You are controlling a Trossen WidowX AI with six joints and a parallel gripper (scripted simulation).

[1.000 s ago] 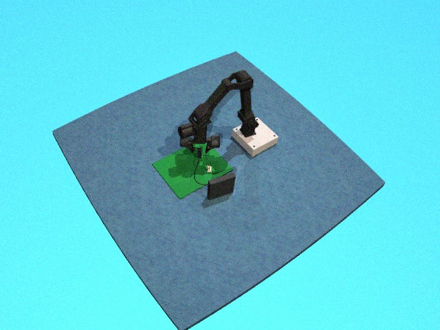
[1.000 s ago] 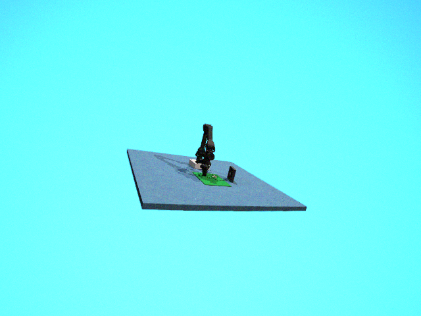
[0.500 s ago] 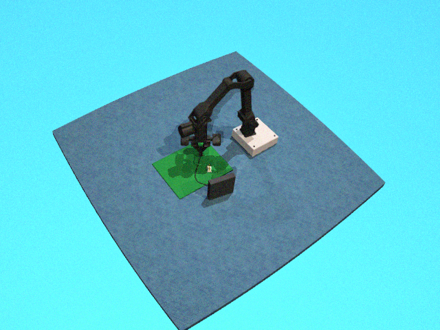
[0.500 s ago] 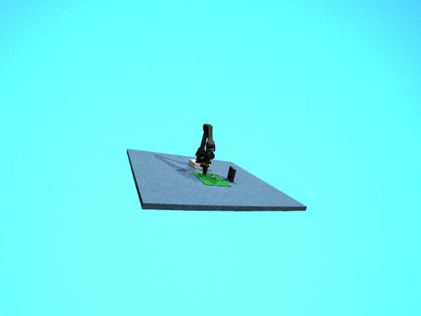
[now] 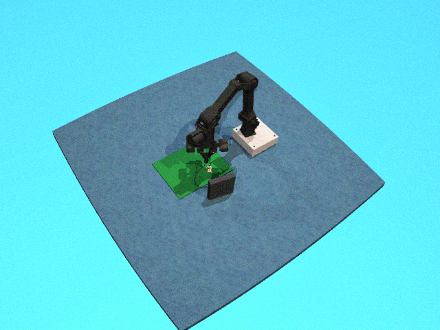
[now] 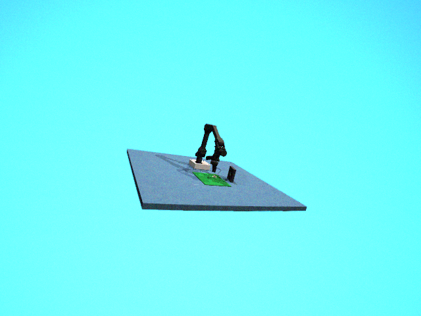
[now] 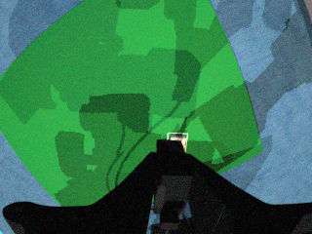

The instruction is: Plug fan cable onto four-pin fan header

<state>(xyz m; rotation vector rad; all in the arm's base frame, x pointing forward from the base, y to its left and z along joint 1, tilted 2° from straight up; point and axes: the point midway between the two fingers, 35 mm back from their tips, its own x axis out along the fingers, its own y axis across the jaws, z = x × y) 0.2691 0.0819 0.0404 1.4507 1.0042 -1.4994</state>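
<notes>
The green board is 6 cm ahead of my gripper tip, 2 cm to the right of it and 8 cm below it. The rest, counted from my gripper tip: dark fan 1 cm ahead, 16 cm to the left.
</notes>
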